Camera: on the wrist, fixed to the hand. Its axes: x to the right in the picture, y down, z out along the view.
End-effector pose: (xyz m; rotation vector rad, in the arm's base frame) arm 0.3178 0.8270 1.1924 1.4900 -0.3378 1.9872
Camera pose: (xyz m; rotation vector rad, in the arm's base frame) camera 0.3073 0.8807 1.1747 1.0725 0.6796 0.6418
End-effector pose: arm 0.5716 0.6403 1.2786 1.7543 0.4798 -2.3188
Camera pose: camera 0.5965 0.6915 1.2706 -0.6996 -1.3064 1.5064
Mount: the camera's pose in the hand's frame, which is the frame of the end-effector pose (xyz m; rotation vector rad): 0.0028 -0.0379 -0.0432 -0.0034 -0.0223 -1.6010
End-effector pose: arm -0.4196 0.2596 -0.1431 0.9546 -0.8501 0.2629
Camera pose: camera -0.3746 0.2720 -0.1768 1.3541 0.0804 -1.1189
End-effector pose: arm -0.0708 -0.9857 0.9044 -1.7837 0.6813 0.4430
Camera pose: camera -0.0458 -1.0193 0.9439 -1.7527 -0.8311 -0.6247
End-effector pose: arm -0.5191 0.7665 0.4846 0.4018 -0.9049 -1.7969
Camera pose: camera -0.5171 0.7538 0.4285 -1.0710 0.4139 2.5312
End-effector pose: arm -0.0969 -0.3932 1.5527 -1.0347 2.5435 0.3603
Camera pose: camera -0.0822 -0.4372 1.5867 -2.4840 0.9989 -0.1065
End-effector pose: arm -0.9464 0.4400 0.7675 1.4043 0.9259 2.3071
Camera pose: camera -0.9885 0.4539 0.7309 0.2616 1.2815 1.0115
